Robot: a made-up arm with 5 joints. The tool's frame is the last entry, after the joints.
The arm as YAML. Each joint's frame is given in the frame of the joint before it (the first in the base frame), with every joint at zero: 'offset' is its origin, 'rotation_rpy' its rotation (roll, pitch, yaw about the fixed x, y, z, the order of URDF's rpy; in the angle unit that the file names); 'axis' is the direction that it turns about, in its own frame. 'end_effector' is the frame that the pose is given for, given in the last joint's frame.
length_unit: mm
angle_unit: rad
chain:
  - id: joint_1
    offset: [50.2, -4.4, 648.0]
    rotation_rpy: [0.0, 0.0, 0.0]
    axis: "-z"
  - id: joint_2
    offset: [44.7, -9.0, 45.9]
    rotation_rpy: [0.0, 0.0, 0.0]
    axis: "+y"
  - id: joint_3
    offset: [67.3, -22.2, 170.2]
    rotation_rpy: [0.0, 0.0, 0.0]
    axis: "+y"
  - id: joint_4
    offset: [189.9, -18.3, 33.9]
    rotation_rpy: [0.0, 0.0, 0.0]
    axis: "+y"
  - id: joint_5
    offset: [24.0, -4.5, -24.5]
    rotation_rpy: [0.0, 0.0, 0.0]
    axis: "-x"
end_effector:
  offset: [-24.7, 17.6, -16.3]
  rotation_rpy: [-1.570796, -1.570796, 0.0]
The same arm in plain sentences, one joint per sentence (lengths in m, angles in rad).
The arm has five revolute joints in a row. What follows holds with every joint at zero, and every direction is one of the base frame's. Joint 1 is mounted 0.0502 m along +x and 0.0044 m along -y and 0.648 m along +z from the base frame's origin and rotates about -z. Joint 2 is mounted 0.0447 m along +x and 0.009 m along -y and 0.0459 m along +z from joint 1 and rotates about +y. Joint 3 is mounted 0.0673 m along +x and 0.0222 m along -y and 0.1702 m along +z from joint 2 and rotates about +y. Joint 4 is mounted 0.1899 m along +x and 0.0183 m along -y and 0.0339 m along +z from joint 3 and rotates about +y. Joint 5 is mounted 0.024 m along +x and 0.0045 m along -y and 0.0245 m along -z from joint 4 and rotates about -x. The tool frame, which is the frame that the pose is given for, is mounted 0.0247 m along -x and 0.0176 m along +y and 0.0163 m along -z from joint 5; its axes are the base frame's turned by roll -1.5708, pitch -1.5708 and yaw 0 rad (as in URDF: about the fixed x, then y, then z).
